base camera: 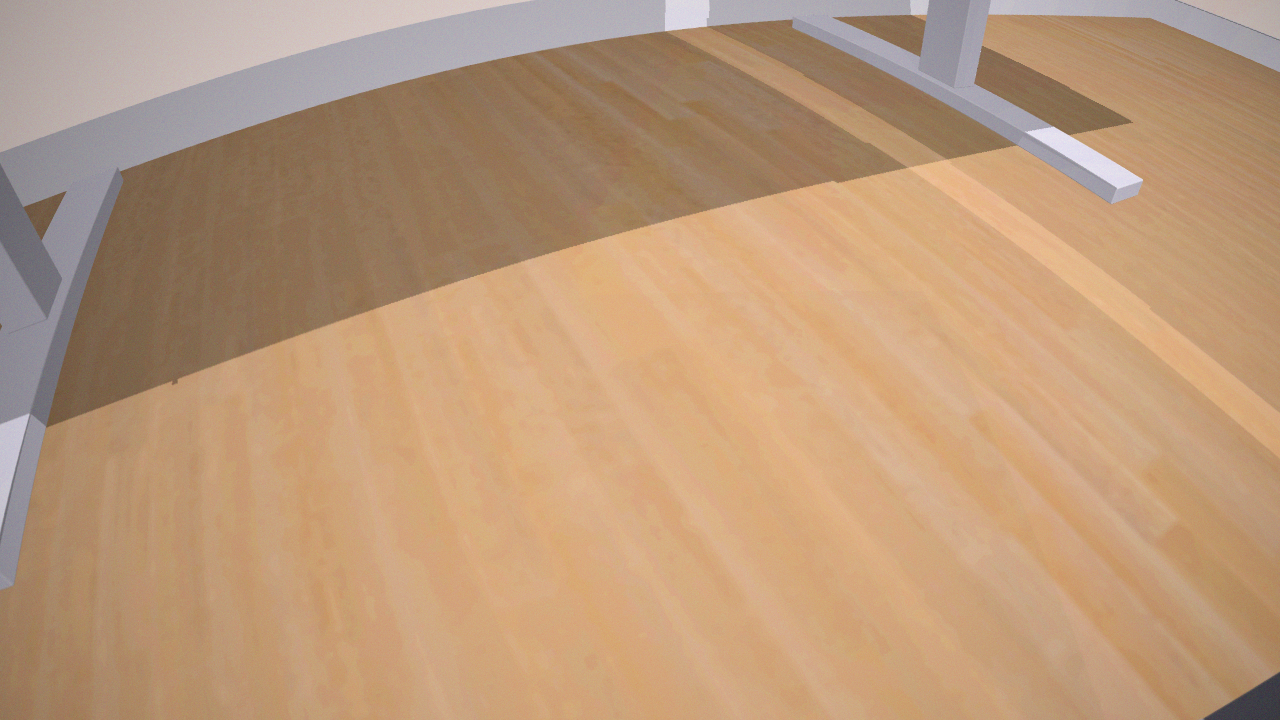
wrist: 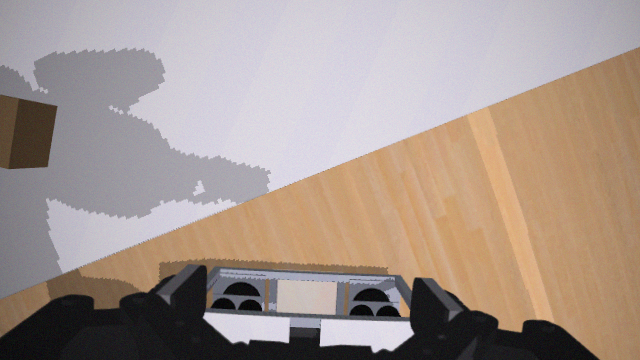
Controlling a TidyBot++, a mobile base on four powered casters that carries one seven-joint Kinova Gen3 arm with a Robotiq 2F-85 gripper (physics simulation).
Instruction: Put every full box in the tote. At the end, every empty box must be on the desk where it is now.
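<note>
One brown box (wrist: pixel 32 135) shows in part at the left edge of the wrist view. It sits on the pale grey desk (wrist: pixel 350 75), beside a dark shadow. Its top is cut off by the view, so whether it is full or empty cannot be told. My gripper (wrist: pixel 309 294) is open, with its two black fingers wide apart at the bottom of the wrist view. It is apart from the box, which lies far to the left. The tote does not show in either view.
A grey framed structure (wrist: pixel 306 276) with a beige panel and dark round shapes shows low between the fingers, apparently part of my own base. The desk edge runs diagonally above the wooden floor (wrist: pixel 400 200). In the base camera, a desk foot stands left (base camera: pixel 76 241) and another right (base camera: pixel 1074 161).
</note>
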